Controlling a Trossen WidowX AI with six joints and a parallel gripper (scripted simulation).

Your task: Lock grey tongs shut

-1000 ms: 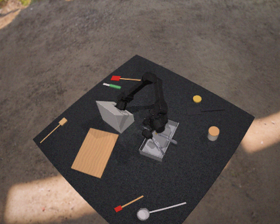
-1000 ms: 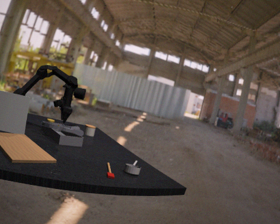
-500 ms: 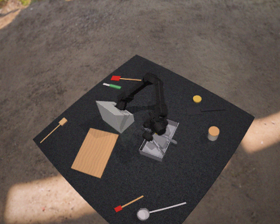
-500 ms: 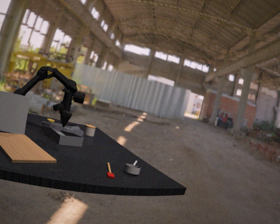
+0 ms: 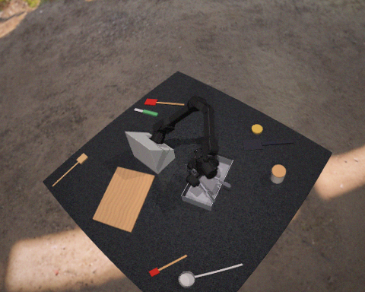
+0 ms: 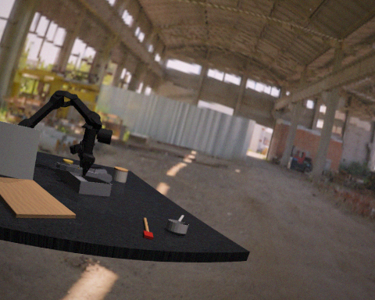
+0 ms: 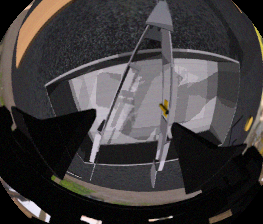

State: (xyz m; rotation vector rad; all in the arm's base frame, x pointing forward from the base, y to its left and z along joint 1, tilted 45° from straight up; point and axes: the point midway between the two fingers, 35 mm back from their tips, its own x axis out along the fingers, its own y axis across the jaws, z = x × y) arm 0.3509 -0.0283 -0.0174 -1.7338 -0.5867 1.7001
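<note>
Now: the grey roasting tin 10 mm ahead of my gripper tip, 30 mm to the left of it and 30 mm below it. Also, from my gripper tip: black spatula 130 mm ahead, 440 mm to the left, 60 mm below; then wooden board 300 mm behind, 320 mm to the right, 50 mm below; then thin grey arm 10 mm ahead, 30 mm to the right, 10 mm above.
</note>
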